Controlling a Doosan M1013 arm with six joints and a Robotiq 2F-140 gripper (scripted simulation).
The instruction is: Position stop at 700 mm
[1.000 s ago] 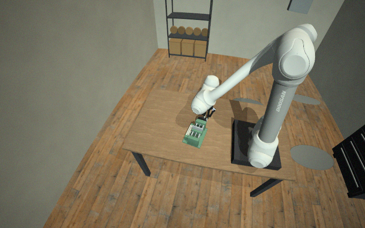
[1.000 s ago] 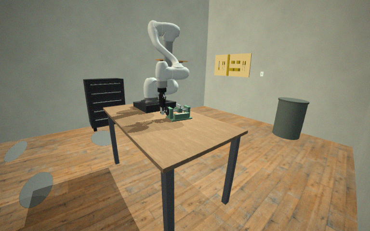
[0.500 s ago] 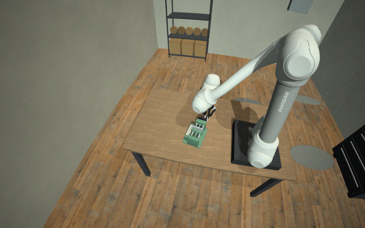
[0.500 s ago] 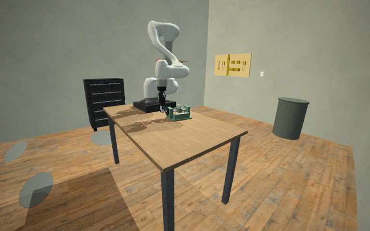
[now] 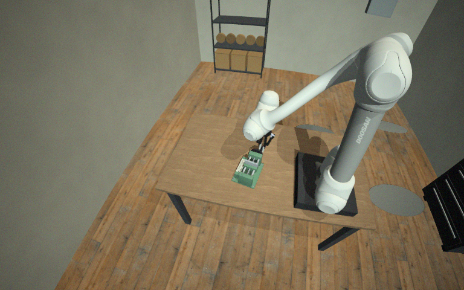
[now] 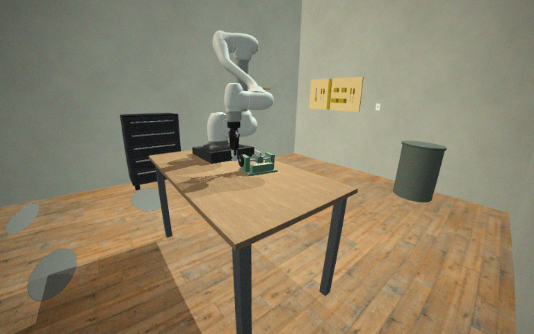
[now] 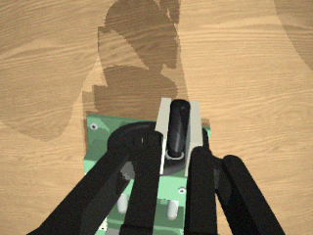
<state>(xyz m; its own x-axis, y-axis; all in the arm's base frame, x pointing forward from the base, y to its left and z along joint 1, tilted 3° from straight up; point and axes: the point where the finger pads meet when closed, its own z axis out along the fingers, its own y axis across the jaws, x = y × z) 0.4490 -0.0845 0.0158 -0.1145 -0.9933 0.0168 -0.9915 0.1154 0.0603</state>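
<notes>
Right now my hand is 140 mm to the right of the green stop fixture, 50 mm short of it and 20 mm above it. The rest, counted from my hand: black crank handle 20 mm below.
</notes>
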